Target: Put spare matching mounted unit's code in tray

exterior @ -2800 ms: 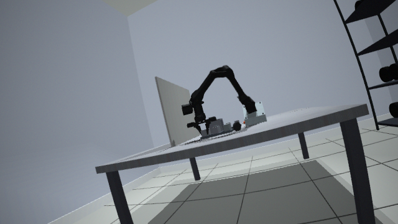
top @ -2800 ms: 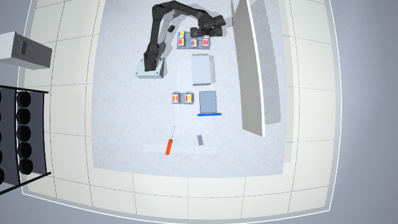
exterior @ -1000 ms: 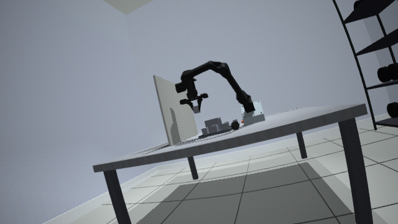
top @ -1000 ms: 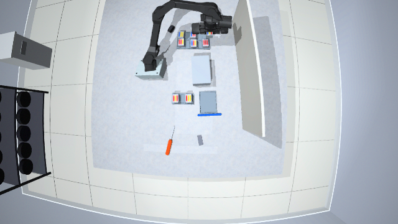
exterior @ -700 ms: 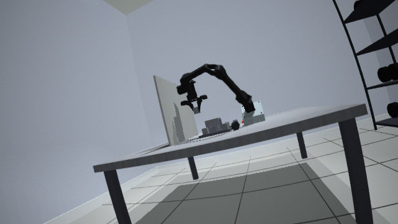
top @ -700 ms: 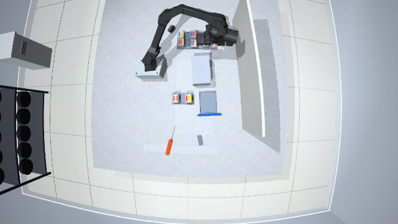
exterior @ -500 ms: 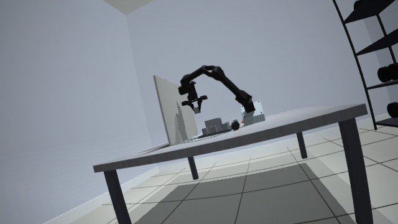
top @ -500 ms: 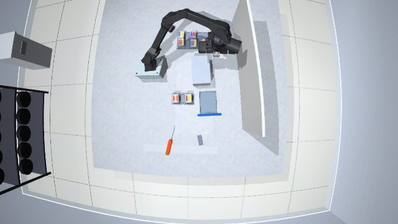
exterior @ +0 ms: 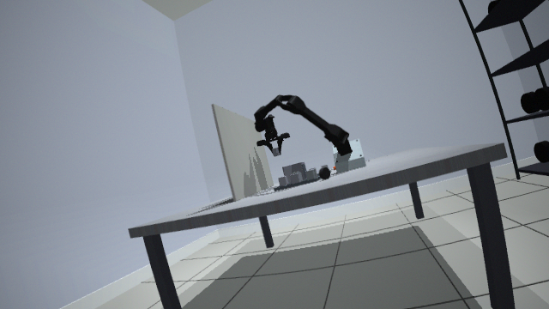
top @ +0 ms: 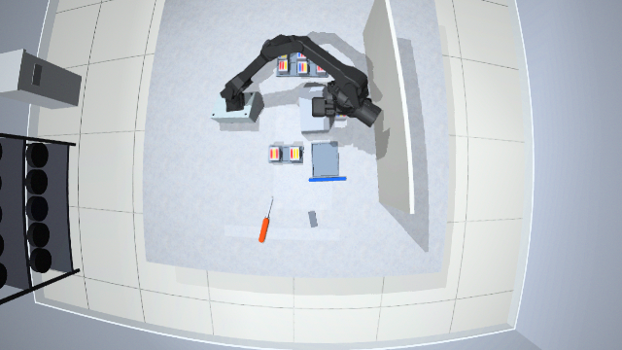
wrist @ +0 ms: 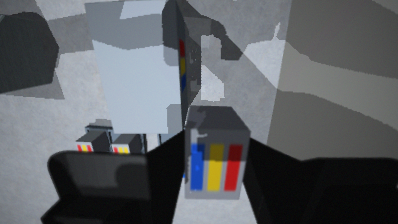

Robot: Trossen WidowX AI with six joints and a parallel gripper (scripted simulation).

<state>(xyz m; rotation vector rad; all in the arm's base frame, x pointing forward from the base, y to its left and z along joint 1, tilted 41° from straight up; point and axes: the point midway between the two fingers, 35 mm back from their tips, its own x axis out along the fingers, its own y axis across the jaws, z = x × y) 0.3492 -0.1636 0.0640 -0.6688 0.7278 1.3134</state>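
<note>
My gripper tip is now 6 cm past the grey tray, 14 cm to the left of it and 18 cm above it. The rest, counted from my gripper tip: black tape roll 24 cm behind, 35 cm to the left, 15 cm below; then pale box 8 cm behind, 5 cm to the left, 13 cm below; then tall grey panel 15 cm ahead, 3 cm to the left, 5 cm above.
</note>
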